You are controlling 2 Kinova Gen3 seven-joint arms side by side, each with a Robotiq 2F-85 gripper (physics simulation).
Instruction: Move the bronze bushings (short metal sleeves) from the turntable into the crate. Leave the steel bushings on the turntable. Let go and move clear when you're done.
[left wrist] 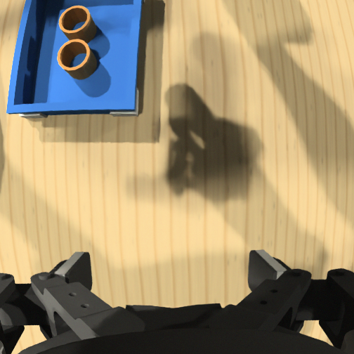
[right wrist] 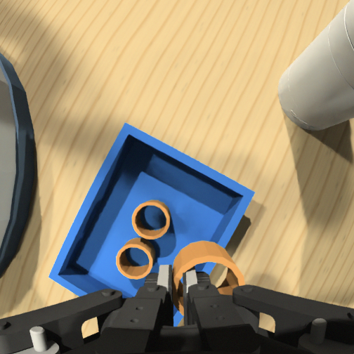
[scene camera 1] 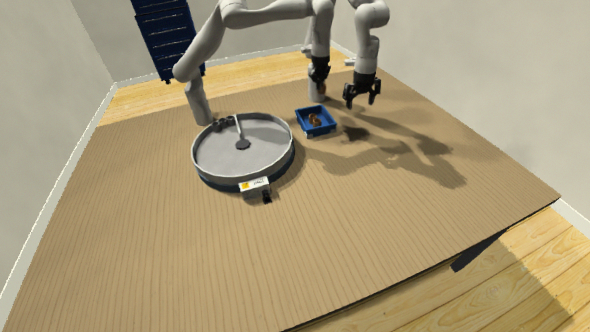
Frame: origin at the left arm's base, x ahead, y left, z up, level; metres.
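Where they show: left gripper, fingertip midpoint: (scene camera 1: 359, 106); right gripper, fingertip midpoint: (scene camera 1: 319, 89); left arm's base, link origin: (scene camera 1: 316, 98); right arm's base, link origin: (scene camera 1: 205, 120).
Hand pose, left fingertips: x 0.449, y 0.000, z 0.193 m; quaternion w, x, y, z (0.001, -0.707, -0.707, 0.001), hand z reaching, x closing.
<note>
Things, the pixels of their top centre, and the offset from my left fingertips. "pt": a spot on its surface instead.
- blue crate, top centre: (scene camera 1: 314, 116) 0.143 m down, 0.208 m back, 0.104 m right
- bronze bushing, top centre: (scene camera 1: 321, 84) 0.001 m up, 0.231 m back, 0.061 m right
- turntable, surface spot: (scene camera 1: 260, 162) pt 0.140 m down, 0.017 m ahead, 0.417 m right
- thin divider bar, surface spot: (scene camera 1: 239, 129) pt 0.109 m down, 0.190 m back, 0.464 m right
- turntable's hub, top centre: (scene camera 1: 242, 143) 0.132 m down, 0.115 m back, 0.465 m right
- control box, top centre: (scene camera 1: 253, 183) 0.135 m down, 0.118 m ahead, 0.461 m right
The blue crate (scene camera 1: 327, 116) (left wrist: 120, 30) (right wrist: 190, 200) holds two bronze bushings, one (scene camera 1: 313, 116) (left wrist: 87, 35) (right wrist: 151, 236) beside the other (scene camera 1: 317, 123) (left wrist: 86, 70) (right wrist: 132, 276). My right gripper (scene camera 1: 320, 82) (right wrist: 177, 279) is shut on the wall of another bronze bushing (scene camera 1: 322, 89) (right wrist: 200, 250), held high; in the right wrist view it overlaps the crate's lower right edge. My left gripper (scene camera 1: 360, 104) (left wrist: 169, 270) is open and empty, above the table right of the crate. Three dark steel bushings, including one (scene camera 1: 216, 126), stand at the back left of the turntable (scene camera 1: 260, 162) (right wrist: 27, 150).
A thin divider bar (scene camera 1: 239, 129) runs from the turntable's hub (scene camera 1: 242, 144) to its back rim. A control box (scene camera 1: 254, 186) sits at its front. The left arm's base (scene camera 1: 316, 92) (right wrist: 320, 85) stands behind the crate. The right arm's base (scene camera 1: 199, 107) stands behind the turntable.
</note>
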